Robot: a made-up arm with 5 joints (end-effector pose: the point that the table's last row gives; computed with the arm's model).
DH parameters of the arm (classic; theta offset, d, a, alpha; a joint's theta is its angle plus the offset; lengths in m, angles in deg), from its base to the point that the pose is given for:
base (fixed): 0 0 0.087 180
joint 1: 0 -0.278 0.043 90
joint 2: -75.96 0 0.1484 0
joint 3: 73.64 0 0.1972 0
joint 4: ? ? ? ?
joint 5: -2.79 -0.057 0 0
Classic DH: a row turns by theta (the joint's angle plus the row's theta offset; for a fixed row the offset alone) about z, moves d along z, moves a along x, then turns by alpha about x.
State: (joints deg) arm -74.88 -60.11 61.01 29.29 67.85
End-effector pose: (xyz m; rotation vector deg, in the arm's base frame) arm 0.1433 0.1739 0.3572 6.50 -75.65 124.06
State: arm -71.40 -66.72 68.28 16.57 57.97
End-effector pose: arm 0.1518 0.1643 0.3528 12.20 -85.64 106.64
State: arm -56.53 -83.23 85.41 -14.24 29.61
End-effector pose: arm 0.1812 0.1262 0.3431 27.99 -105.52 58.72
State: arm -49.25 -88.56 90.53 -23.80 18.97
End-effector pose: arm 0.1918 0.1078 0.3400 33.07 -111.39 42.50
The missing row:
joint 4: -87.67 -0.009 0 90
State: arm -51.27 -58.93 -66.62 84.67 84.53
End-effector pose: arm 0.0066 -0.1146 0.5761 -39.00 -143.19 62.21
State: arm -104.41 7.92 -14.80 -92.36 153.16
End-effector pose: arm 0.0250 0.2773 0.5034 -67.95 -160.23 -11.16
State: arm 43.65 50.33 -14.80 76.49 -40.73
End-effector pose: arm 0.3126 -0.2277 0.1813 0.03 24.28 -86.00
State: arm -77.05 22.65 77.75 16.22 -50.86
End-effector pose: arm 0.1133 0.0744 0.1508 -24.37 11.18 22.97
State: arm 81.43 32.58 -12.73 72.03 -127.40
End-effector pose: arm 0.1283 -0.3346 0.2636 1.05 -2.32 148.36
